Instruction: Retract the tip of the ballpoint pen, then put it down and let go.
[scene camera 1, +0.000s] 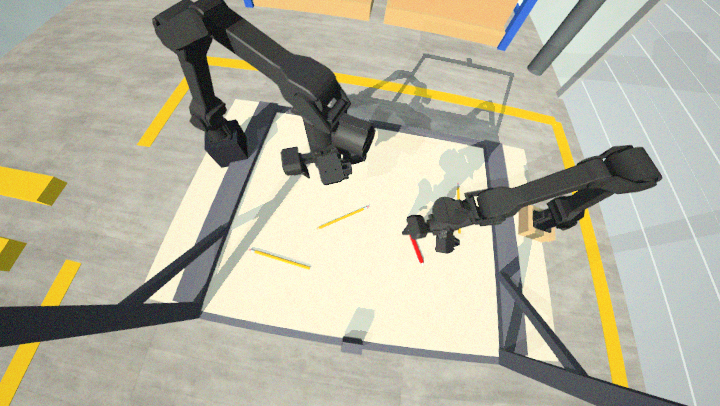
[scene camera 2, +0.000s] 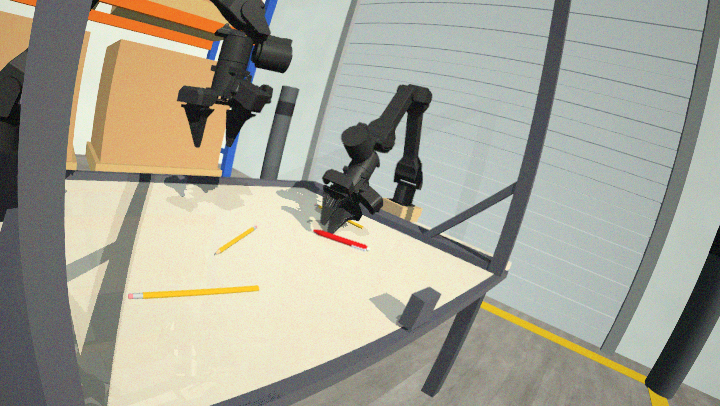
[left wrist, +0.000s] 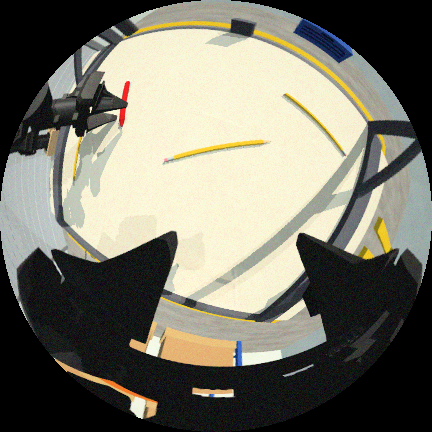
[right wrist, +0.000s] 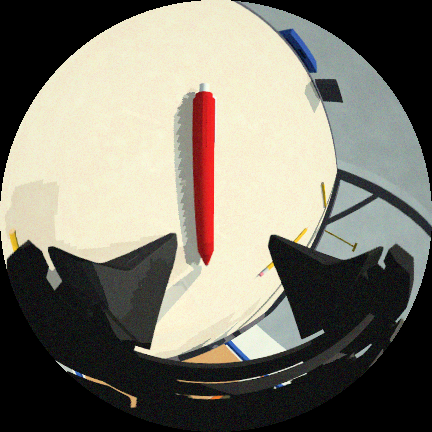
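Pixels of known places: left gripper, between the fingertips: (scene camera 2: 213, 147) (left wrist: 240, 238); right gripper, between the fingertips: (scene camera 1: 409, 233) (scene camera 2: 325, 229) (left wrist: 121, 111) (right wrist: 224, 240); left arm's base, origin of its link: (scene camera 1: 220, 133) (scene camera 2: 3, 150); right arm's base, origin of its link: (scene camera 1: 541, 221) (scene camera 2: 402, 203) (left wrist: 46, 140).
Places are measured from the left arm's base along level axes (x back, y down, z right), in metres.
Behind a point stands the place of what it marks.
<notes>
The red ballpoint pen (scene camera 1: 416, 249) @[x -0.505, y 0.095, z 0.488 m] (scene camera 2: 340, 239) @[x -0.503, y 0.098, z 0.472 m] (left wrist: 126, 90) @[x -0.504, y 0.098, z 0.498 m] (right wrist: 203, 165) @[x -0.512, y 0.094, z 0.485 m] lies flat on the table at the right of scene camera 1. In the right wrist view its white button sticks out at the top and its red cone end points down; I cannot make out a nib. My right gripper (scene camera 2: 328, 227) @[x -0.500, y 0.087, z 0.435 m] (right wrist: 224, 240) @[x -0.500, y 0.087, z 0.435 m] is open and empty, low above the table near the cone end; the pen is not between its fingers. My left gripper (scene camera 2: 214, 146) @[x -0.290, y -0.052, z 0.254 m] (left wrist: 240, 238) @[x -0.290, y -0.052, z 0.254 m] is open and empty, high above the table's back left part.
One yellow pencil (scene camera 1: 343, 216) @[x -0.317, y 0.099, z 0.328 m] (scene camera 2: 235, 240) @[x -0.298, y 0.101, z 0.336 m] (left wrist: 215, 148) @[x -0.315, y 0.100, z 0.328 m] lies mid-table. Another pencil (scene camera 1: 280, 258) @[x -0.108, y 0.100, z 0.408 m] (scene camera 2: 196, 292) @[x -0.100, y 0.101, z 0.409 m] (left wrist: 316, 122) @[x -0.115, y 0.102, z 0.410 m] lies at the front left. A third pencil (scene camera 2: 356, 224) @[x -0.674, y 0.101, z 0.458 m] (left wrist: 76, 160) @[x -0.714, y 0.102, z 0.375 m] lies beyond my right gripper. A dark block (scene camera 1: 352, 340) @[x -0.254, y 0.072, z 0.664 m] (scene camera 2: 420, 307) @[x -0.222, y 0.061, z 0.673 m] stands at the front edge.
</notes>
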